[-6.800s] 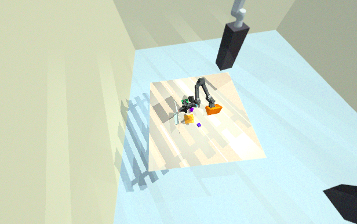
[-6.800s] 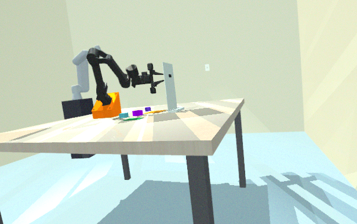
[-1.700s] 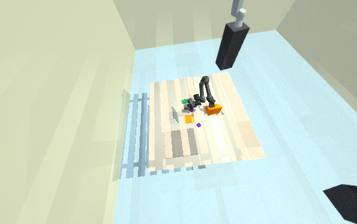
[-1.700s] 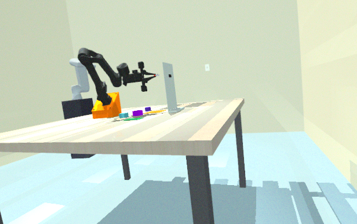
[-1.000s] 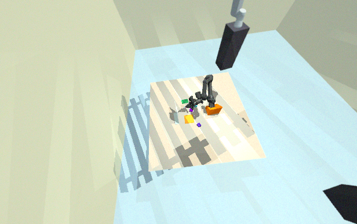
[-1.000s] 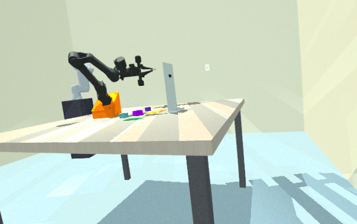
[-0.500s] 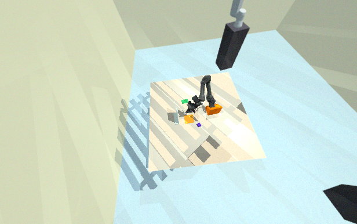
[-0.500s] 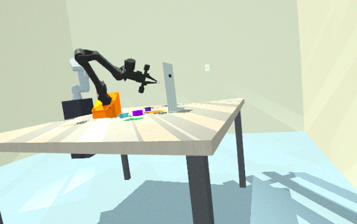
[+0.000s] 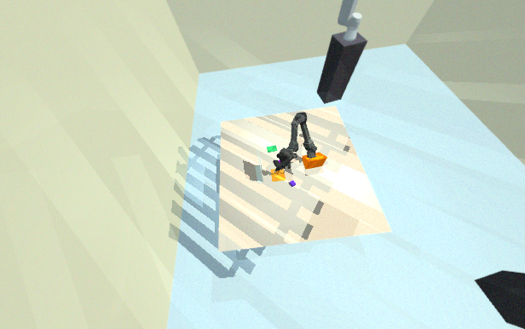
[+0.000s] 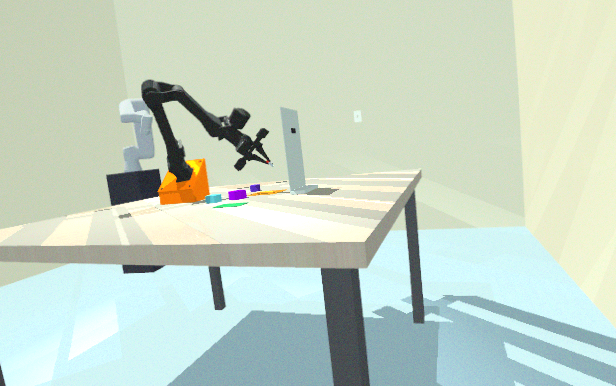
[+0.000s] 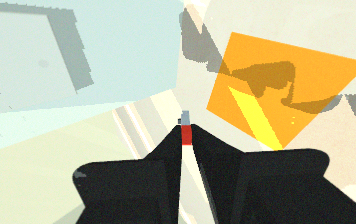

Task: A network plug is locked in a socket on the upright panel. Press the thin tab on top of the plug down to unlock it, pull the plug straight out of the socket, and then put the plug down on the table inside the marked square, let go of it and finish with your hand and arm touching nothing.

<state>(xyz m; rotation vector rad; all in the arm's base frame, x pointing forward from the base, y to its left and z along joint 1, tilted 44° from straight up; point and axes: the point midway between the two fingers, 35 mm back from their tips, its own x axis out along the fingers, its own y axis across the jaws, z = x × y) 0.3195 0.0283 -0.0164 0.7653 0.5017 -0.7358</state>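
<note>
The flat yellow square is 110 mm below my gripper tip and 20 mm behind it. Round my gripper tip: pale upright panel (120 mm ahead, 60 mm to the right, 20 mm above).
</note>
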